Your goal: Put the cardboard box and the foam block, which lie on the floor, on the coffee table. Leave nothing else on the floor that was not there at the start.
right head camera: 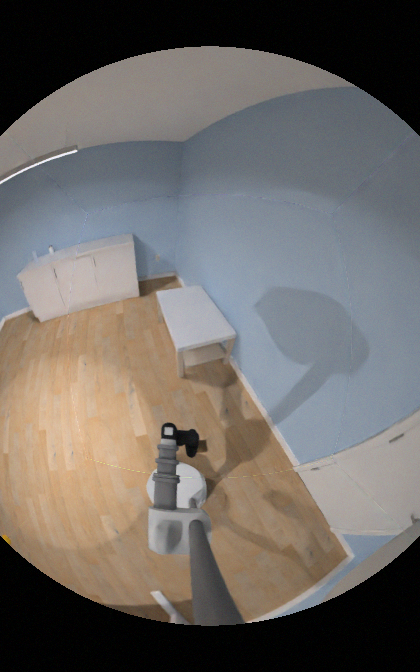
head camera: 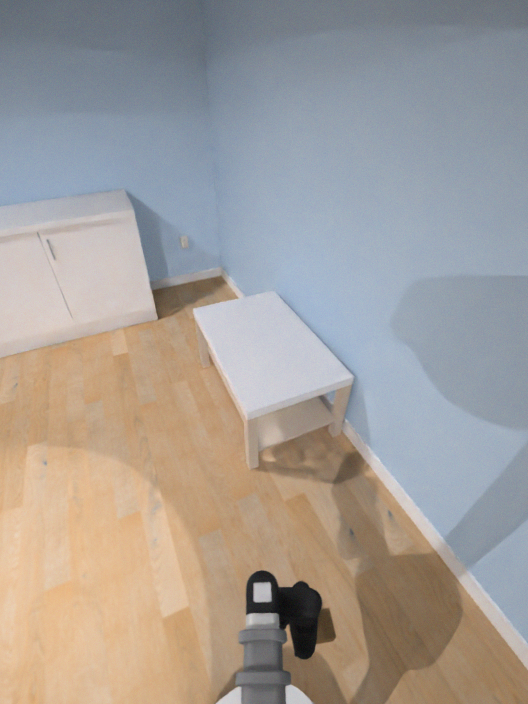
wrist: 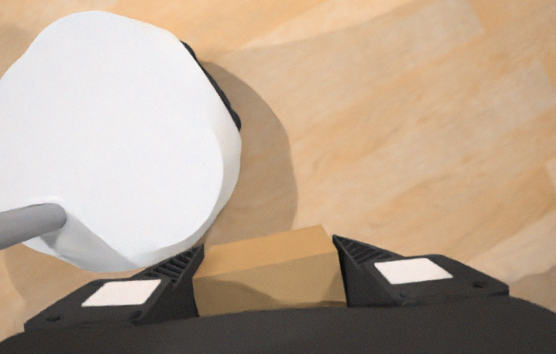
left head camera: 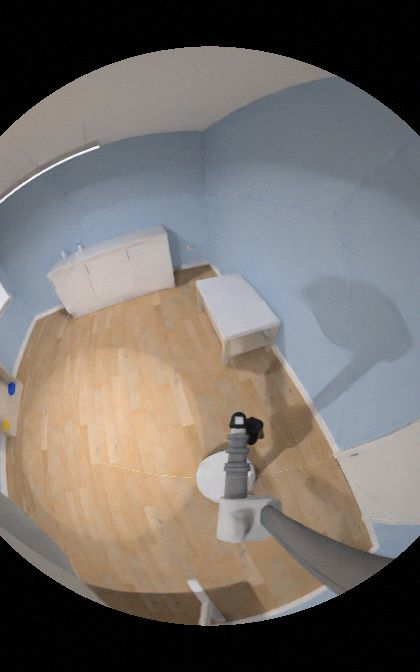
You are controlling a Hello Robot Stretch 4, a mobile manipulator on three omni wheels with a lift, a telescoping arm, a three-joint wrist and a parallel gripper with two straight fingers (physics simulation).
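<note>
My gripper is shut on the brown cardboard box. In the wrist view a finger stands against each side of the box, and the gripper body hides its near part. The box is held above the floor beside my base. The white coffee table stands ahead along the right wall, beyond the gripper and apart from it. It has a lower shelf. The foam block does not show in these views.
My white base is beside the held box. A white sideboard stands at the far left with small items on it. A baseboard runs along the right wall. A low shelf unit with blue and yellow things is at the left edge of the left head view.
</note>
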